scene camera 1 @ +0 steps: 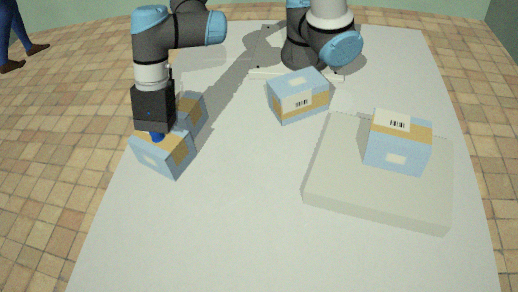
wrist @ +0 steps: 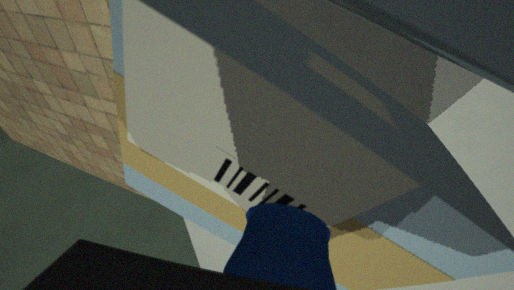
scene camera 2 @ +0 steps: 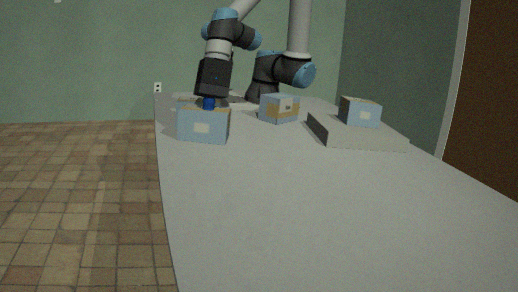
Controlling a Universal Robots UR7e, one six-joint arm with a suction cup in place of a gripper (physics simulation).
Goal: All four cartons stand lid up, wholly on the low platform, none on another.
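Seen in the pictures: end effector, tool point: [scene camera 1: 157,142] [wrist: 280,211] [scene camera 2: 207,113]; arm's base, origin of the base link: [scene camera 1: 305,58].
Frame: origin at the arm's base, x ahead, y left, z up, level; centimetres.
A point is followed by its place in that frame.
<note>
My suction gripper [scene camera 1: 156,137] [scene camera 2: 209,106] [wrist: 287,215] has its blue cup down on the lid of the front left carton [scene camera 1: 161,165] {y -29.8, x 45.9, z 2.5 cm} [scene camera 2: 200,132] {y -33.9, x 44.3, z 0.5 cm} [wrist: 170,125] {y -35.9, x 36.8, z 6.0 cm}, near the barcode. That carton stands lid up on or very near the table. The back left carton [scene camera 1: 199,120] {y -25.5, x 29.4, z 0.5 cm} [scene camera 2: 186,101] {y -36.5, x 31.2, z 6.1 cm} stands close behind it, its top largely hidden by the gripper. A middle carton [scene camera 1: 298,102] {y -0.5, x 25.3, z 3.9 cm} [scene camera 2: 280,111] {y -3.6, x 27.1, z 2.3 cm} lies on the table with its barcode label on a side face. The fourth carton [scene camera 1: 397,150] {y 20.9, x 43.3, z 9.2 cm} [scene camera 2: 361,114] {y 19.6, x 43.0, z 6.7 cm} stands lid up on the low platform [scene camera 1: 340,185] {y 9.7, x 47.6, z 2.4 cm} [scene camera 2: 360,141] {y 13.5, x 52.1, z 0.2 cm}, toward its back right.
The arm's base [scene camera 1: 300,56] {y -1.1, x 6.6, z 5.0 cm} [scene camera 2: 261,92] {y -3.0, x 6.0, z 4.9 cm} stands at the back of the table [scene camera 1: 210,225] {y -16.3, x 56.8, z -2.4 cm} [scene camera 2: 300,215] {y -23.1, x 82.6, z -2.4 cm}, behind the middle carton. The left cartons are near the table's left edge. A person's legs [scene camera 1: 15,30] show on the floor at left.
</note>
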